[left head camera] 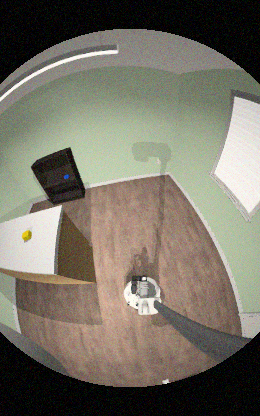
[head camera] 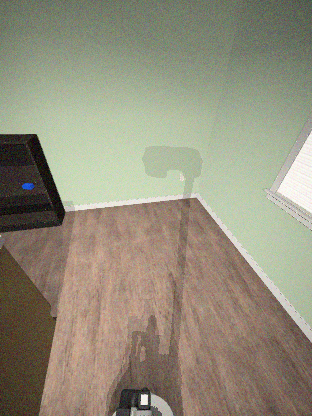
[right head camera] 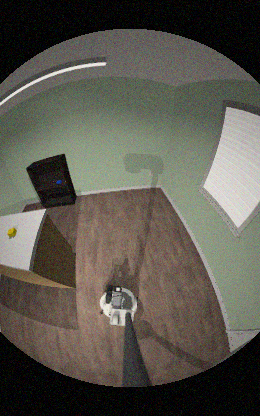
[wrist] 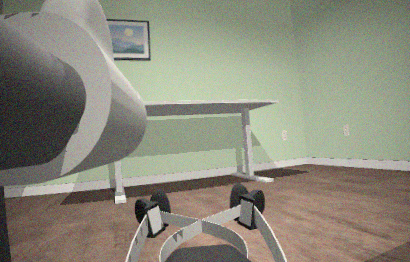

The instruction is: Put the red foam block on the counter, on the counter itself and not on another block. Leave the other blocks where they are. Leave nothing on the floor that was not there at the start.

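Places are measured from the robot's base along level axes (x ahead, y left, z up), in millimetres.
Where they show: gripper, fingertip midpoint: (left head camera: 132, 306) (right head camera: 105, 315) (wrist: 199, 201).
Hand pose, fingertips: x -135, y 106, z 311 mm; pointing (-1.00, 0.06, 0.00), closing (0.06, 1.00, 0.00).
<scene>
Each offset is from my fingertips to the top centre of the thing. "spot": to the spot under its first point. Level surfaces: height alone.
The red foam block does not show in these views. The counter @(571 mm up) (left head camera: 42, 255) (right head camera: 22, 252) has a white top and a tan front and stands at the left; its dark brown end panel @(spot: 550 mm ahead, 565 mm left, 109 mm up) (head camera: 22, 330) shows at the left edge of the head camera view. A yellow block @(458 mm ahead, 902 mm left, 616 mm up) (left head camera: 26, 235) (right head camera: 11, 232) lies on the counter top. A blue block (head camera: 28, 186) (left head camera: 66, 176) (right head camera: 59, 182) is in the black shelf unit. My gripper (wrist: 199, 201) is open in the wrist view, its two fingertips apart above the floor with no thing between them.
The black shelf unit (head camera: 48, 180) (left head camera: 76, 175) (right head camera: 70, 180) stands against the far wall behind the counter. A white table @(356 mm up) (wrist: 210, 107) with metal legs stands by a wall in the wrist view. A window (head camera: 300, 175) (left head camera: 242, 150) (right head camera: 235, 165) is at the right.
</scene>
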